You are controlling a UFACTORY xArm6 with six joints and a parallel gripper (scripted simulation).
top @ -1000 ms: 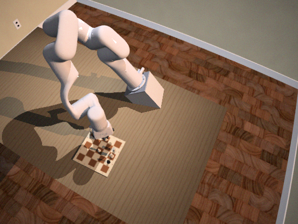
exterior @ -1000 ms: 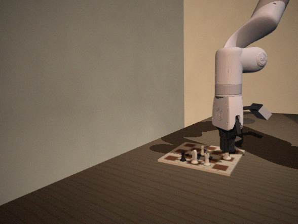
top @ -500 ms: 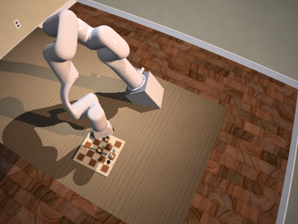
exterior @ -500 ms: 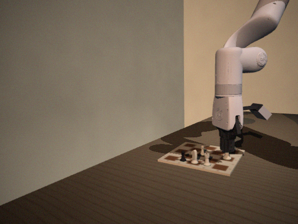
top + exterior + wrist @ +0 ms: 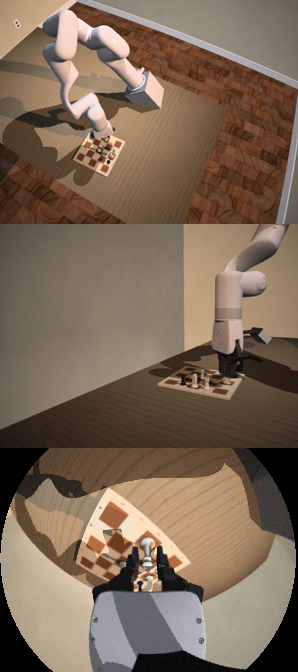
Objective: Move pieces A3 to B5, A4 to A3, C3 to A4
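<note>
Right now my hand is 2 cm above the white king. Round my hand: white pawn 8 cm ahead, 1 cm to the left, 3 cm below; chessboard 8 cm ahead, 1 cm to the left, 5 cm below; white rook 3 cm ahead, 8 cm to the left, 3 cm below.
</note>
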